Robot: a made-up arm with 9 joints. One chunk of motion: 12 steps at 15 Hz.
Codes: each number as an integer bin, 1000 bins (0 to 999) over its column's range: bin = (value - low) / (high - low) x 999, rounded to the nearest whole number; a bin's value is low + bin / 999 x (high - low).
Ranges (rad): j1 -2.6..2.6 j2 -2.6..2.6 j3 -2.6..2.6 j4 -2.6..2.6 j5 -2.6..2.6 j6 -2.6..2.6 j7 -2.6..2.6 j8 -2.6..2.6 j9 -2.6..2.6
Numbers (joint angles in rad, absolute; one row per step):
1: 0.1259 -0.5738 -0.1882 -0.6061 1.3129 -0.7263 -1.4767 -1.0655 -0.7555
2: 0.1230 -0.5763 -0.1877 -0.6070 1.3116 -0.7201 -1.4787 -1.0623 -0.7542
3: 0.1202 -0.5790 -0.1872 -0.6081 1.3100 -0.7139 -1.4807 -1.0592 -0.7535
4: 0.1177 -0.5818 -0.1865 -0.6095 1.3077 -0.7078 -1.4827 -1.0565 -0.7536
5: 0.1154 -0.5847 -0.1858 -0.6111 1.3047 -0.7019 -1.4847 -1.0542 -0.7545
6: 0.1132 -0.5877 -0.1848 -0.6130 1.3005 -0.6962 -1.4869 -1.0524 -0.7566
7: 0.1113 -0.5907 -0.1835 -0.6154 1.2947 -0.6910 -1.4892 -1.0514 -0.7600
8: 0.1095 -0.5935 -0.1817 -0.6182 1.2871 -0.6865 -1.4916 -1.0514 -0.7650
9: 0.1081 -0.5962 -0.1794 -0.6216 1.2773 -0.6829 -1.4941 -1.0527 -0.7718
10: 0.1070 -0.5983 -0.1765 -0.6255 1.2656 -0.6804 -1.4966 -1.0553 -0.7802
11: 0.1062 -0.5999 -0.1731 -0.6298 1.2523 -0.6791 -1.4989 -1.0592 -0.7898
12: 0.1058 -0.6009 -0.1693 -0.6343 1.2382 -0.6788 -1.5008 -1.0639 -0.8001
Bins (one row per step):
1: 524 389 463 383 752 360 216 295 354
2: 523 389 463 383 751 361 215 295 355
3: 523 388 464 383 751 362 215 296 355
4: 522 388 464 382 751 364 215 297 355
5: 522 387 464 382 750 365 214 297 355
6: 521 387 464 382 749 366 214 297 354
7: 521 386 464 381 748 367 213 298 353
8: 521 385 465 381 747 368 213 298 353
9: 520 385 465 380 745 368 212 297 351
10: 520 385 466 379 743 369 212 297 350
11: 520 384 466 379 740 369 212 296 348
12: 520 384 467 378 737 369 211 295 346

